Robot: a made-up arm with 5 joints.
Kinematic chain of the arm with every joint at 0, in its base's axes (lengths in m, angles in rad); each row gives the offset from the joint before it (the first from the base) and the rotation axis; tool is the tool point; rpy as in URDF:
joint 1: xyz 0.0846 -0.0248 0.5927 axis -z
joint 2: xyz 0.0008 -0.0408 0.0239 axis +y
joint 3: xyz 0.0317 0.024 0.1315 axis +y
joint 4: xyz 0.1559 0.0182 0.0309 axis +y
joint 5: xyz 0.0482 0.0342 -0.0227 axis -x
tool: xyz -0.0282 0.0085 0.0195 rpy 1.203 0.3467 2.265
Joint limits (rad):
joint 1: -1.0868..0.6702
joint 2: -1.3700..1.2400
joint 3: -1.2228..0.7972
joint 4: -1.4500..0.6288
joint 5: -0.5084..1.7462
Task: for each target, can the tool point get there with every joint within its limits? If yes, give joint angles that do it. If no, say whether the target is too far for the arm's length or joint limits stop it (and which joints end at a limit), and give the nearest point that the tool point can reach.
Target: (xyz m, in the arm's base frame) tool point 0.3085 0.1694 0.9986
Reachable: no: too far | nearest point 0.2416 0.1114 0.8841 | short by 0.145 m
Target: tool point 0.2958 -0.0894 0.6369
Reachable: yes | joints 0.4673 0.2809 0.4688 -0.0794 -0.3219
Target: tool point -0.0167 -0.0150 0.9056
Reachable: yes | joints -0.4825 -0.7637 -0.9144 0.0947 1.4984
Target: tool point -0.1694 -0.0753 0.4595
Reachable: no: joint limits stop it (at a limit: joint 2, joint 3, joint 4) | nearest point -0.1965 -0.0807 0.7141 | short by 0.256 m
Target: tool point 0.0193 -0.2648 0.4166
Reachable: no: joint limits stop it (at a limit: joint 1, joint 2, joint 5) | nearest point 0.1872 -0.0633 0.4531 | short by 0.265 m
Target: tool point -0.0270 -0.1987 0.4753
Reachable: no: joint limits stop it (at a limit: joint 1, joint 2, joint 3, joint 4, joint 5) | nearest point 0.1638 -0.0448 0.4684 | short by 0.245 m
